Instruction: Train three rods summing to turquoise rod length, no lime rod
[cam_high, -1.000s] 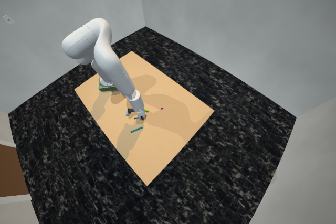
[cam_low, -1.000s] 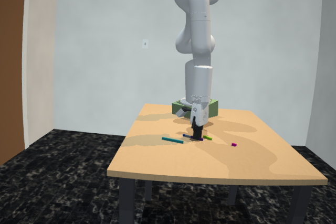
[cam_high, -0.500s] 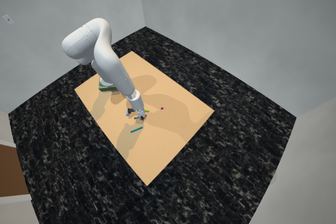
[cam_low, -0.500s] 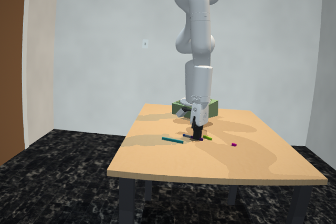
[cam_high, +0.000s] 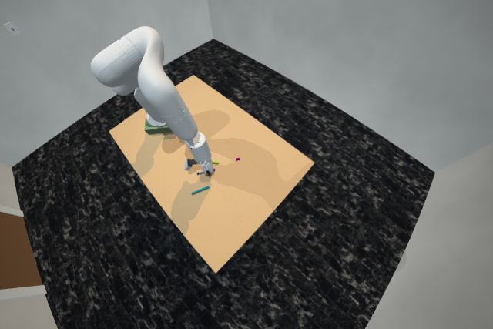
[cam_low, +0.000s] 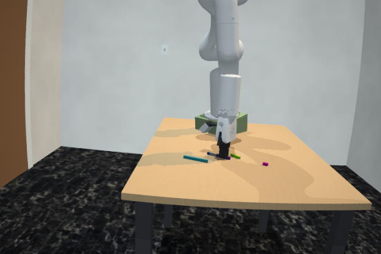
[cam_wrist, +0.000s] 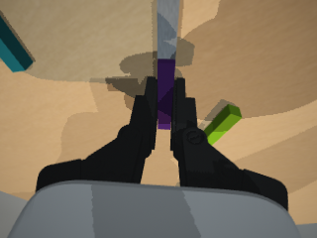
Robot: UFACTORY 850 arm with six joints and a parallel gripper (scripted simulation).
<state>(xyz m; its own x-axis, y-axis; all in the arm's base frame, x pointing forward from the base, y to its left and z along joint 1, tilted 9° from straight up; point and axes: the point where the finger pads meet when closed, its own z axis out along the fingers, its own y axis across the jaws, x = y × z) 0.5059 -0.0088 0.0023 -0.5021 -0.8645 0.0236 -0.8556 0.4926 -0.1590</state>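
Right now my hand is 2 cm above the purple rod. Round my hand: grey rod: 2 cm behind, 4 cm to the right, 2 cm below; lime rod: 2 cm behind, 5 cm to the left, 2 cm below; blue rod: 4 cm behind, 6 cm to the right, 2 cm below.
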